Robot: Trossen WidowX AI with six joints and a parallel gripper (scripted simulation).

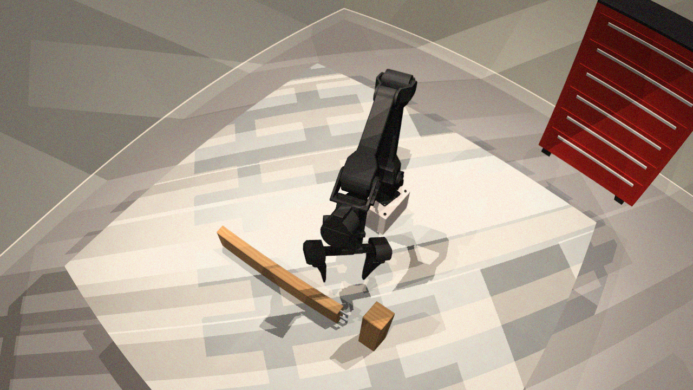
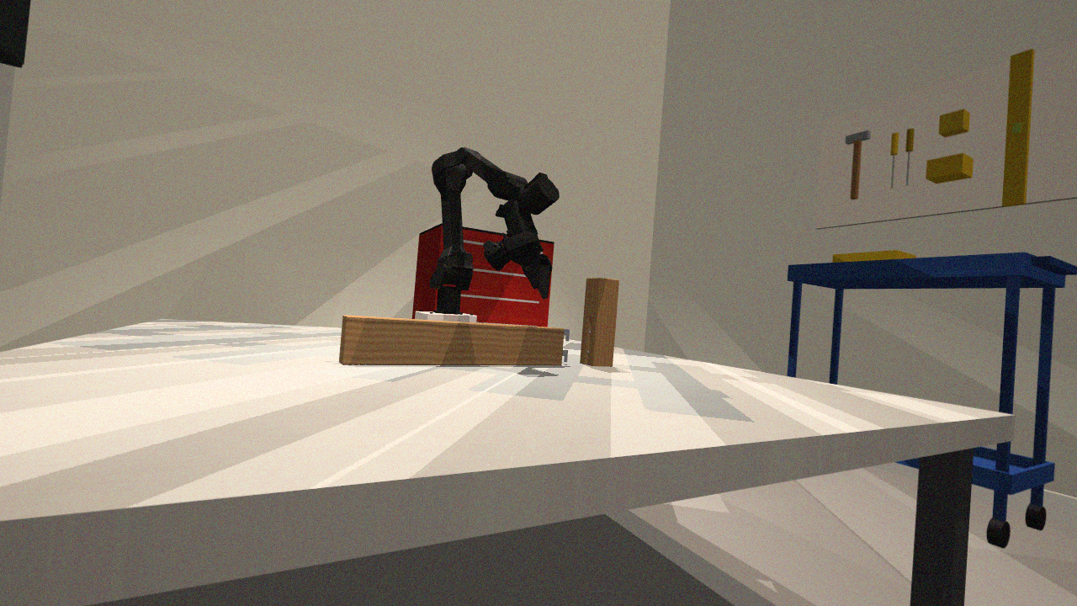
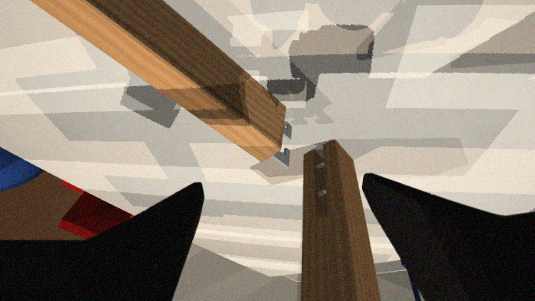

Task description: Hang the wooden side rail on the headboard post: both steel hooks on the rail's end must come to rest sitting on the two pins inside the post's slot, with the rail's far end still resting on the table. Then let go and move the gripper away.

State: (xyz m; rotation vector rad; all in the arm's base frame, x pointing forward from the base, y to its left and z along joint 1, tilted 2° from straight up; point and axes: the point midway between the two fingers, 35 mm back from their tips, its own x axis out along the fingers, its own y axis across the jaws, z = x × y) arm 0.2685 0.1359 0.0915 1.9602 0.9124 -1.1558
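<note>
My gripper tip is now 130 mm to the right of the headboard post, 60 mm above it and 20 mm short of it.
</note>
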